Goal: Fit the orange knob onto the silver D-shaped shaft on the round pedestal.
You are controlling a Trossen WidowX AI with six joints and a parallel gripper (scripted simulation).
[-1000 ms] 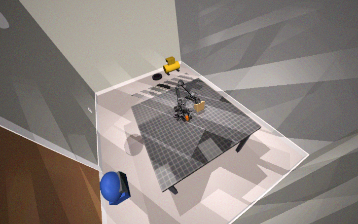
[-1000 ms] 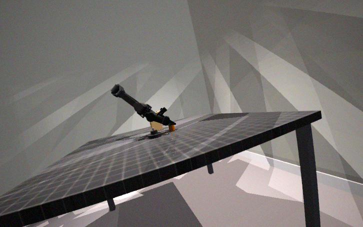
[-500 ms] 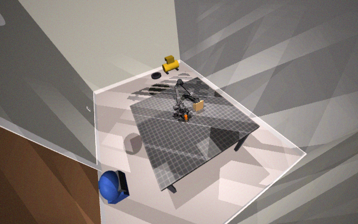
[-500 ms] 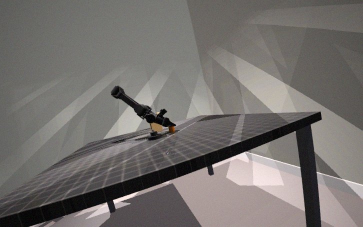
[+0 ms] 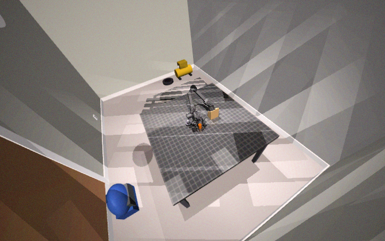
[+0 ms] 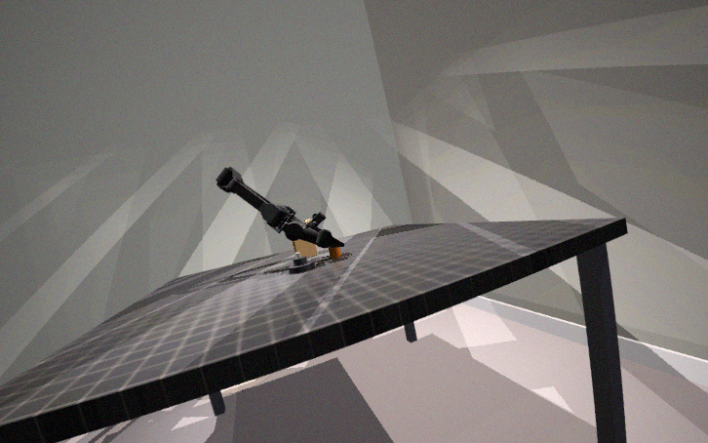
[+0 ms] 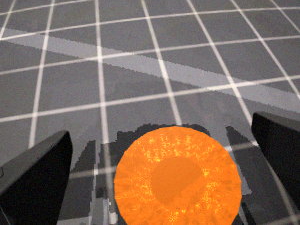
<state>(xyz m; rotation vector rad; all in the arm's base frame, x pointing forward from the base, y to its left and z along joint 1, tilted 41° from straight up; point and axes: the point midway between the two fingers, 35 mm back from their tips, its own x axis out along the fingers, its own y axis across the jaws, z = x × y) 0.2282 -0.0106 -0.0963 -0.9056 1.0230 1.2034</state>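
Right now my gripper tip is 3 cm to the left of the orange knob. From my gripper tip the other things lie so: round pedestal 18 cm to the right, 8 cm ahead, 1 cm below.
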